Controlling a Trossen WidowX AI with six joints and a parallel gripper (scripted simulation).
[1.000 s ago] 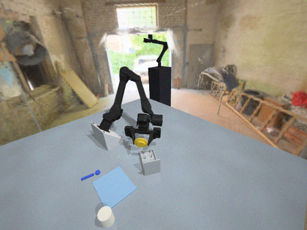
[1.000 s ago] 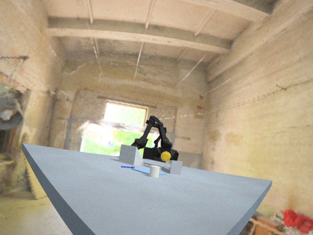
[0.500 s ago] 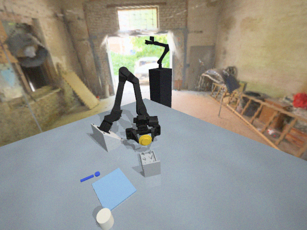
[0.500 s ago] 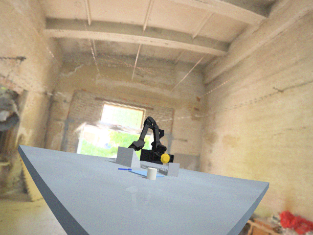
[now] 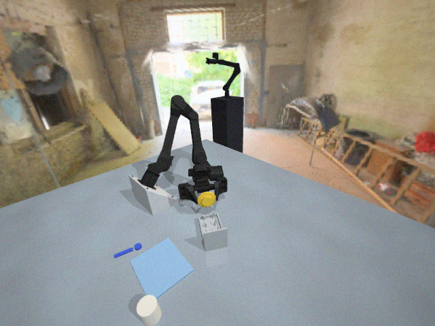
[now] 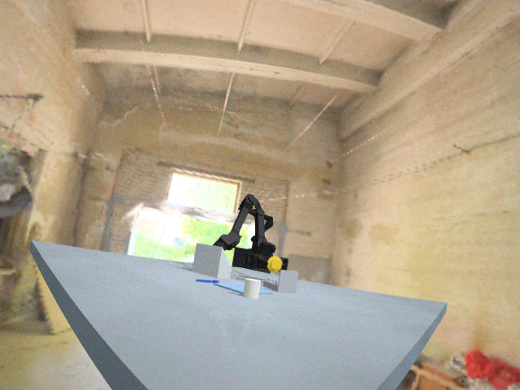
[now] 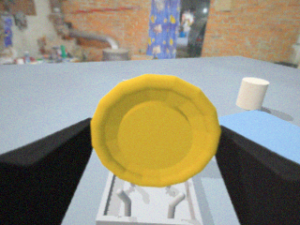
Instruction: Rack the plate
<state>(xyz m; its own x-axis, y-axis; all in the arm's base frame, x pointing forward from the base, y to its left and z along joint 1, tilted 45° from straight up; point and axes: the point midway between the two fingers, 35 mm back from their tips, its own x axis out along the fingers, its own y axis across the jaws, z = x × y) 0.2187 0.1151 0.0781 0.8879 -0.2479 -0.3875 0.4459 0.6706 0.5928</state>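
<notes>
Now: gripper tip 7 cm above the grey dish rack, 5 cm short of it and 3 cm to the left of it. Also, from my gripper tip: light blue mat 22 cm to the right, 9 cm below, 5 cm ahead; then blue spoon 27 cm to the right, 9 cm below, 6 cm behind; then yellow plate 1 cm behind.
</notes>
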